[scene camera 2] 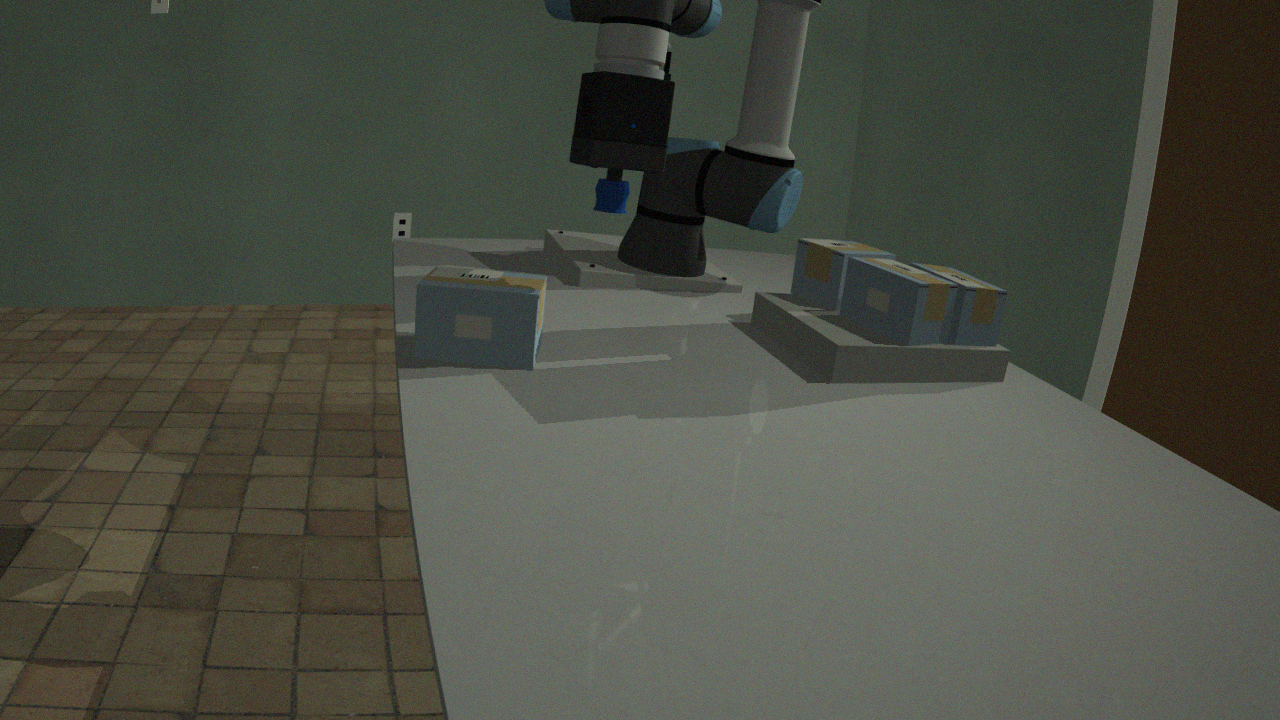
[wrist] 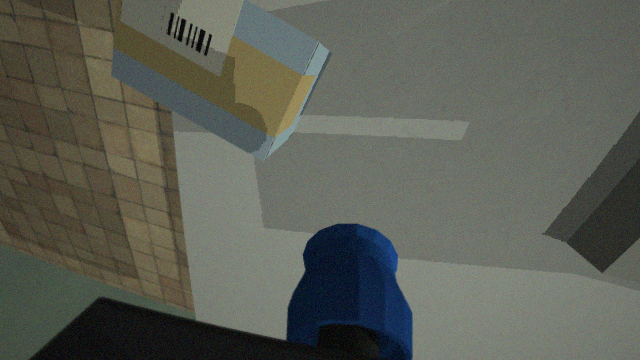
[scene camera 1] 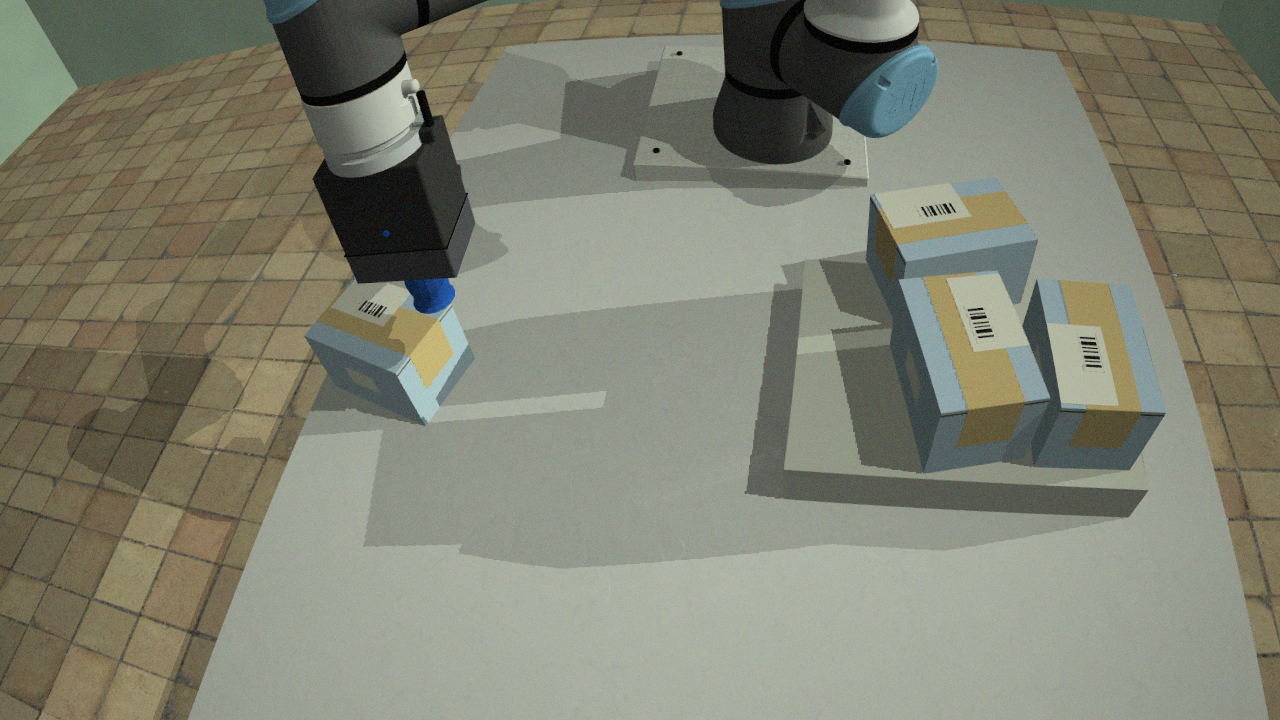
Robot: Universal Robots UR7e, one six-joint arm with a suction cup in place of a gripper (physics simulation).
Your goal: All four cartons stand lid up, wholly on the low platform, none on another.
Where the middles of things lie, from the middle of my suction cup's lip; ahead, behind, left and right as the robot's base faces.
The low platform point(scene camera 2: 840, 350) is 44 cm to the left of my suction cup, 16 cm below it and 5 cm behind it.
